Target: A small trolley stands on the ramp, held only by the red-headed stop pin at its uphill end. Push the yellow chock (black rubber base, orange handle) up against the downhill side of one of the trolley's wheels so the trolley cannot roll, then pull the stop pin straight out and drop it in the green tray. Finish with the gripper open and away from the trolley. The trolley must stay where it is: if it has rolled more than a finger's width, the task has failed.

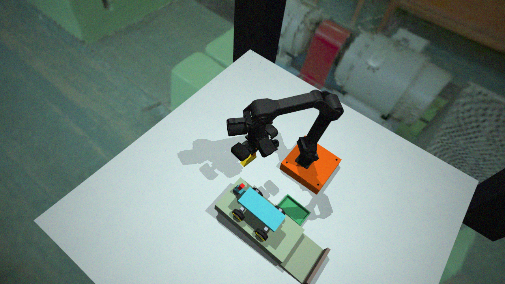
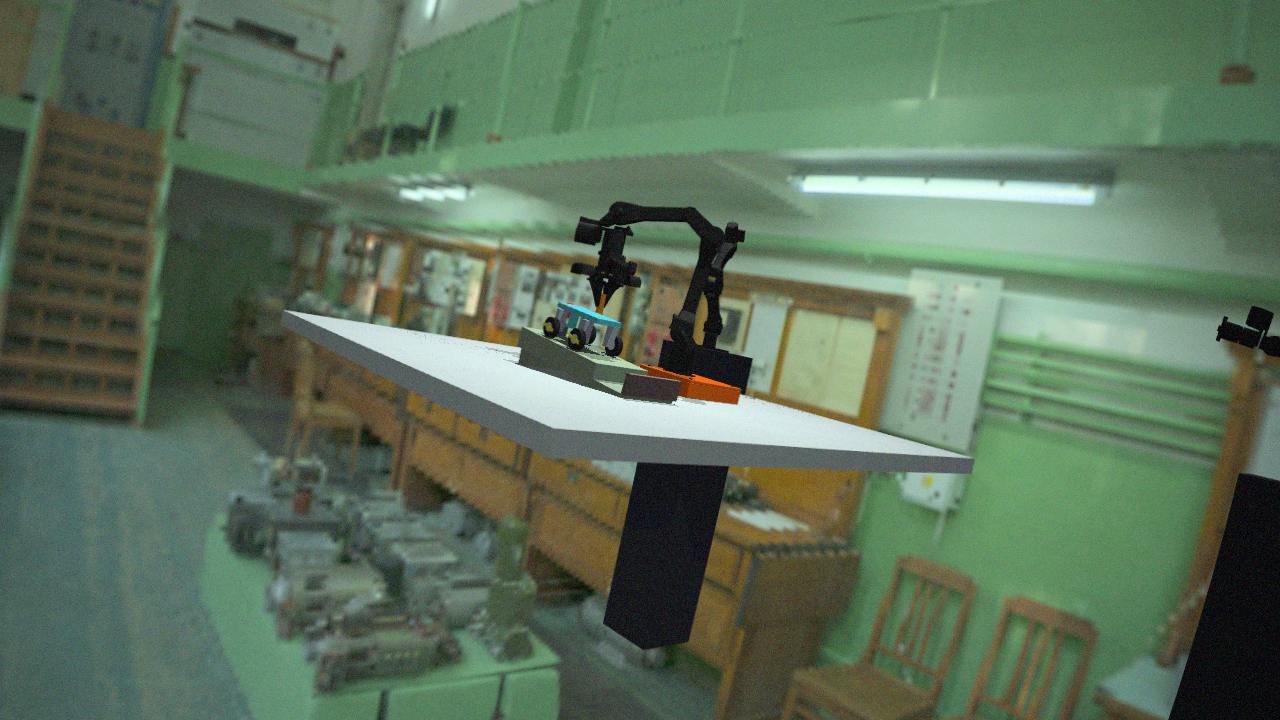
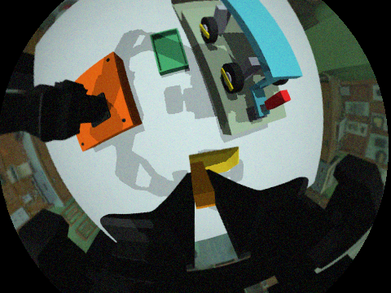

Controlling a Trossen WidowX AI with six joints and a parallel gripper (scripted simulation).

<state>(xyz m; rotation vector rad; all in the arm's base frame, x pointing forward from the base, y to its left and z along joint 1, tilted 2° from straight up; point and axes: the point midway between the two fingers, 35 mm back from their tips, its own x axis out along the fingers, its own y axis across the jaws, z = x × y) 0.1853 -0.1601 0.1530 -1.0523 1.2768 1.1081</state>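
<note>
My gripper tip is now 2 cm short of the yellow chock and 1 cm above it. The rest, counted from my gripper tip: brown lip (16 cm ahead, 42 cm to the left, 14 cm below); red-headed stop pin (13 cm ahead, 4 cm to the left, 4 cm below); cyan trolley (15 cm ahead, 15 cm to the left, 6 cm below).
</note>
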